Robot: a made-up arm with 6 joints.
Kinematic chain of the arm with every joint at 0, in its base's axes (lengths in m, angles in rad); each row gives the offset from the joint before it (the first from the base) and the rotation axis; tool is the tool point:
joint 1: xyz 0 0 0.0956 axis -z
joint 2: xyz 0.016 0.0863 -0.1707 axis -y
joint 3: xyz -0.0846 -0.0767 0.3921 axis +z
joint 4: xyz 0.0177 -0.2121 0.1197 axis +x
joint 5: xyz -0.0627 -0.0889 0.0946 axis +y
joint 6: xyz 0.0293 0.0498 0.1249 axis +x
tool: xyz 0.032 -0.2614 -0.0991
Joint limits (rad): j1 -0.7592..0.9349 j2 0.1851..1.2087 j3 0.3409..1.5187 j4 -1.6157..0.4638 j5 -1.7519..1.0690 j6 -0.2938..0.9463
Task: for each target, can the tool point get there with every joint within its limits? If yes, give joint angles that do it. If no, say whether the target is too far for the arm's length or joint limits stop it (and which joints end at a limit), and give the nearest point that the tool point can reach.
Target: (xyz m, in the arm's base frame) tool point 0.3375 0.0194 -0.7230
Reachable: no: joint limits stop it (at a limit: joint 1, joint 2, joint 3, joint 4, joint 6) | nearest point -0.0883 -0.4962 -0.0106 | short by 0.977 m
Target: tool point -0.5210 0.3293 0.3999
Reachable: yes | joints 0.6722 1.1008 1.0330 -0.9483 -1.3760 0.4791
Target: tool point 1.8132 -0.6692 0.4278
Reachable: no: too far | nearest point 0.4385 -0.2827 0.5033 | short by 1.430 m
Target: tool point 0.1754 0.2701 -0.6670
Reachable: no: joint limits stop it (at a limit: joint 1, joint 2, joint 3, joint 4, joint 5, joint 6) | nearest point -0.2672 0.5216 0.0924 | short by 0.914 m
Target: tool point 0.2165 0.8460 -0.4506
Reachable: no: joint limits stop it (at a limit: joint 1, joint 2, joint 3, joint 4, joint 5, joint 6) | nearest point -0.2672 0.5216 0.0924 | short by 0.796 m
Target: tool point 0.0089 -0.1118 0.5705
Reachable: yes | joints 0.4377 0.4036 1.1114 -0.1995 -0.5816 0.6770
